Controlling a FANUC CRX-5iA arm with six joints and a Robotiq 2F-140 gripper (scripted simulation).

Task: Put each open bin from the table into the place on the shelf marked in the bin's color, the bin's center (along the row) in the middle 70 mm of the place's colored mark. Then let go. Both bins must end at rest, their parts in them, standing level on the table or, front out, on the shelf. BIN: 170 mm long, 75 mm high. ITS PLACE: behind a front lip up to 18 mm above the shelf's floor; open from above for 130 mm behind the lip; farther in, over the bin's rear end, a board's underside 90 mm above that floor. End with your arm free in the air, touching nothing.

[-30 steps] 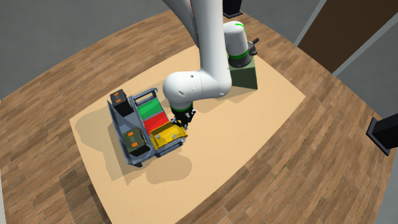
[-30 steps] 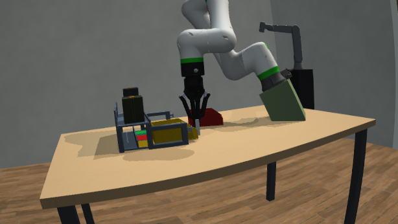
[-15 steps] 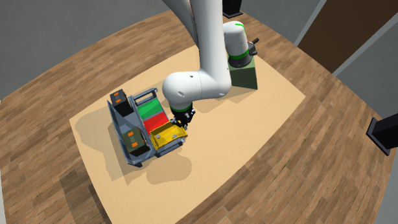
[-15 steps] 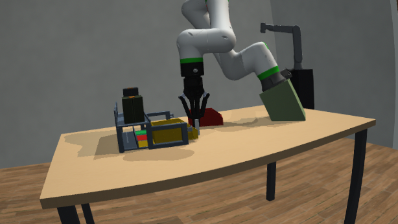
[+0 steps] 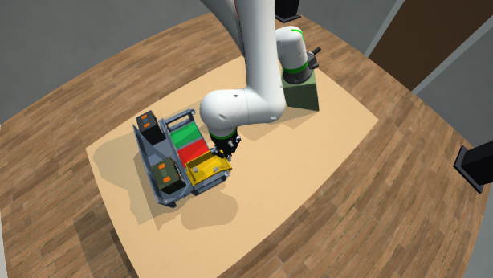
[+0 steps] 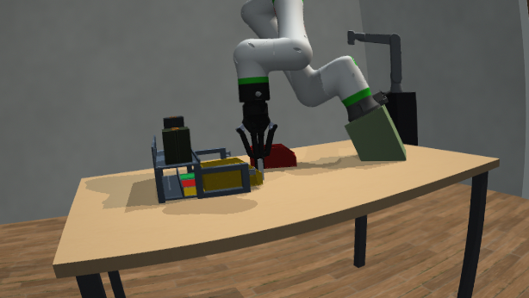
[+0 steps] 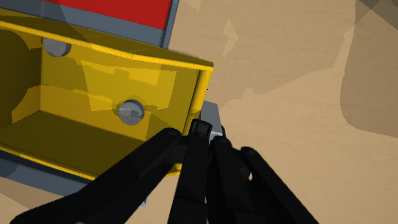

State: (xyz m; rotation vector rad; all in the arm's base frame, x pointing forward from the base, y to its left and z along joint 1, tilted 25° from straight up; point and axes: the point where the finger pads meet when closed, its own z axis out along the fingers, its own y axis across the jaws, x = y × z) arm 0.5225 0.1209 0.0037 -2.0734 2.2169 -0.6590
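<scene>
My gripper is now 9 cm short of the yellow bin and 1 cm to the left of it. From my hand the other things lie so: red bin: 24 cm to the right, 15 cm behind, 1 cm below.
</scene>
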